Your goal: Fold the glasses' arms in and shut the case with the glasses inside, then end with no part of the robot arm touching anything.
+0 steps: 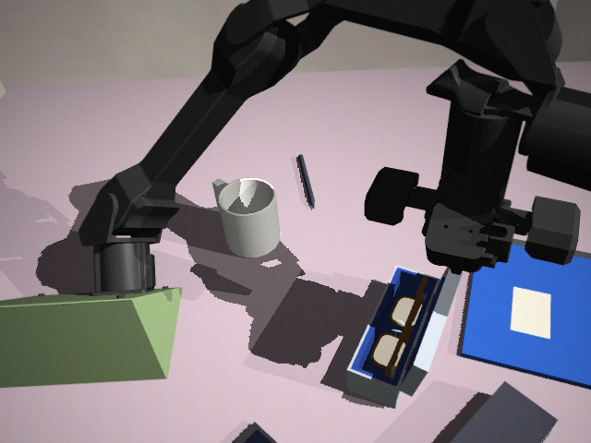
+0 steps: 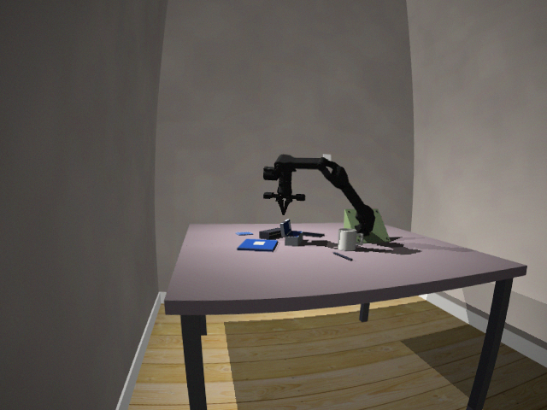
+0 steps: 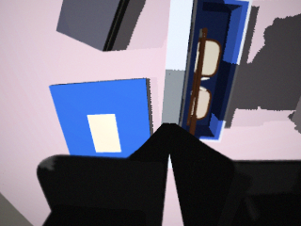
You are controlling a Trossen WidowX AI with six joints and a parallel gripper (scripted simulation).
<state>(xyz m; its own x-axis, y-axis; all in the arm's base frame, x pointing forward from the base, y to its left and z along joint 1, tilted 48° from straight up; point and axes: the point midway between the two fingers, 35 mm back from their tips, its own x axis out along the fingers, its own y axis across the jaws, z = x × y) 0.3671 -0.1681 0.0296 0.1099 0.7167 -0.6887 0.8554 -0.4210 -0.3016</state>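
My hand is 9 cm above the glasses case lid, 2 cm to the left of it and 2 cm past it. Also, from my hand: dark grey box (15 cm to the right, 14 cm below, 1 cm behind); then white mug (22 cm to the left, 22 cm behind, 13 cm below); then glasses case (12 cm below, 4 cm behind).
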